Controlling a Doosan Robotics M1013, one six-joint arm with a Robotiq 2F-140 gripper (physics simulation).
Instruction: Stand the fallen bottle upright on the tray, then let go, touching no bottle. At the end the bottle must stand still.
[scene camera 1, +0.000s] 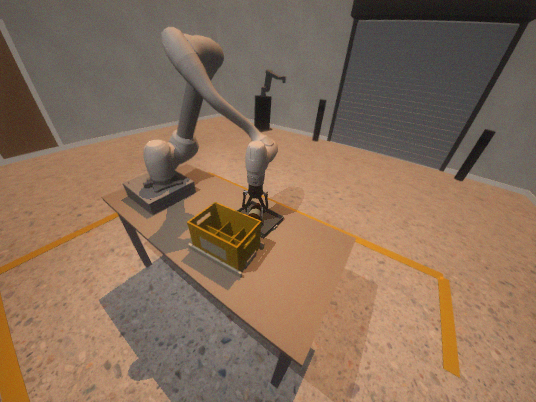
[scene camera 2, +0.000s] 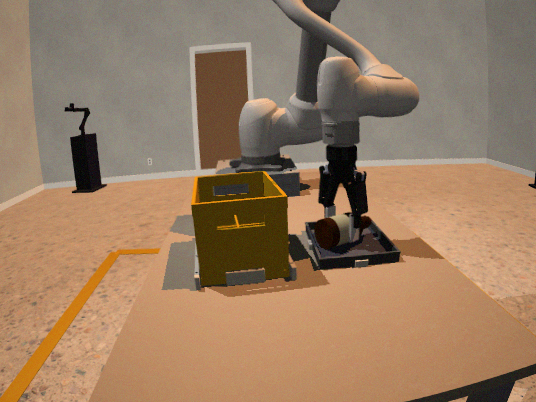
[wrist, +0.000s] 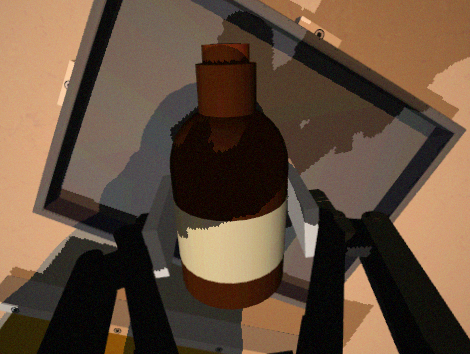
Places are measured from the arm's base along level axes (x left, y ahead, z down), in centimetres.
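Where they show: gripper, fingertip midpoint: (scene camera 2: 341, 236); arm's base at its link origin: (scene camera 1: 164, 181) (scene camera 2: 261, 166).
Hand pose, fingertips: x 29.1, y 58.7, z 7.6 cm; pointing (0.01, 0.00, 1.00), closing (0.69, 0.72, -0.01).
Note:
Things, the pixels of their top centre, and the offset from my fingertips. Level surfaces: height alone.
- brown bottle at its top centre: (wrist: 232, 202) (scene camera 2: 347, 213) (scene camera 1: 255, 207) dx +1.4, dy -1.1, dz -5.8 cm
- dark tray at its top centre: (wrist: 247, 171) (scene camera 2: 348, 235) (scene camera 1: 257, 215) dx +1.8, dy +0.3, dz -0.4 cm
- yellow crate at its top centre: (scene camera 2: 233, 184) (scene camera 1: 224, 221) dx -24.8, dy +7.5, dz -15.3 cm
- table at its surface level: dz +2.2 cm
The brown bottle (scene camera 1: 255, 213) (scene camera 2: 342, 231) (wrist: 231, 250) with a cream label lies on its side in the dark tray (scene camera 1: 272, 220) (scene camera 2: 330, 263) (wrist: 62, 135). Its base points toward the yellow crate and its neck points away from it. In the wrist view the base overlaps the tray wall nearest the crate. My gripper (scene camera 1: 255, 207) (scene camera 2: 342, 222) (wrist: 229, 185) points straight down and is shut on the bottle's body, one pale pad on each side around the label. The contact between the bottle and the tray floor is hidden.
A yellow crate (scene camera 1: 232, 251) (scene camera 2: 242, 245) with inner dividers stands close beside the tray, between pale holders on the table (scene camera 1: 300, 280) (scene camera 2: 320, 330). The grey arm base (scene camera 1: 159, 192) (scene camera 2: 285, 181) is at the table's far end. Small brackets sit against the tray's outer walls.

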